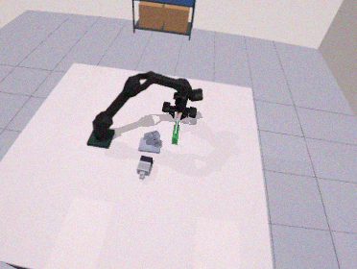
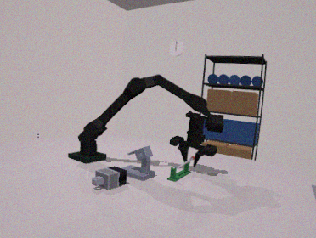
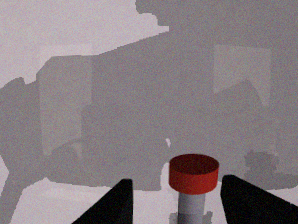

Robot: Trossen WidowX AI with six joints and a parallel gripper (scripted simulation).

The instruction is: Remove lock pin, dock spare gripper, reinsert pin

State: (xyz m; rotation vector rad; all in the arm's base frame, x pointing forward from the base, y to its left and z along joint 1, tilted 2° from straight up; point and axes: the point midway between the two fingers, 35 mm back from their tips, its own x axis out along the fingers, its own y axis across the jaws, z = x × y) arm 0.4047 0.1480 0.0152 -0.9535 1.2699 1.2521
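The green cradle is 10 mm behind my gripper tip and 100 mm to the right of it. Also, from my gripper tip: grey mount 140 mm behind, 190 mm to the right, 30 mm above; spare gripper 170 mm behind, 340 mm to the right.
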